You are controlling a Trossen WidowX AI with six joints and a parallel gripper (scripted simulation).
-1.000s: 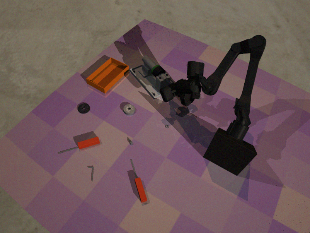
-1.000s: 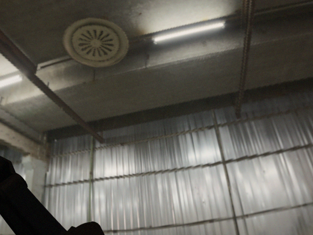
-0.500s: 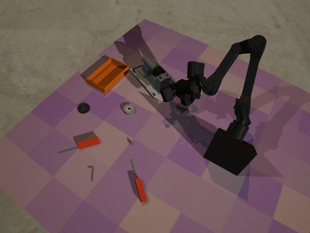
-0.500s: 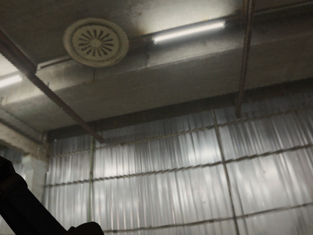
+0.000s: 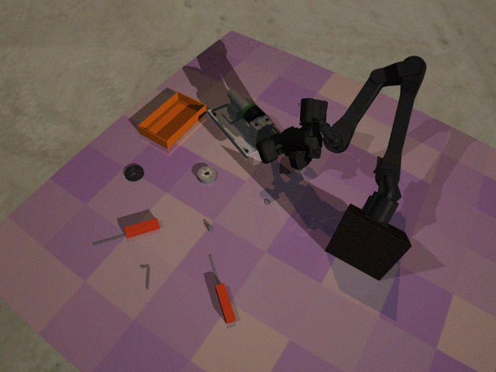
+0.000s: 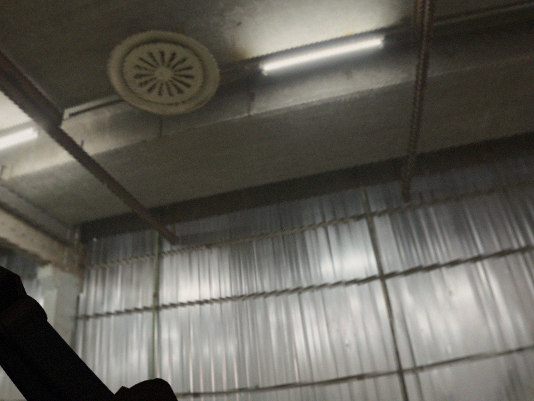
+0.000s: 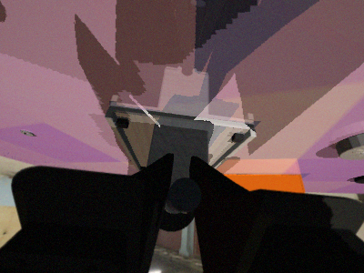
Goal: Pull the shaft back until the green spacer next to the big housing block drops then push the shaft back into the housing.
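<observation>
Now: gripper tip 110 mm short of the green spacer, 50 mm to the left of it and 20 mm below it. Round my gripper tip: orange tray 330 mm ahead, 50 mm below, 40 mm to the left; silver gear 170 mm to the left, 120 mm ahead, 50 mm below.
</observation>
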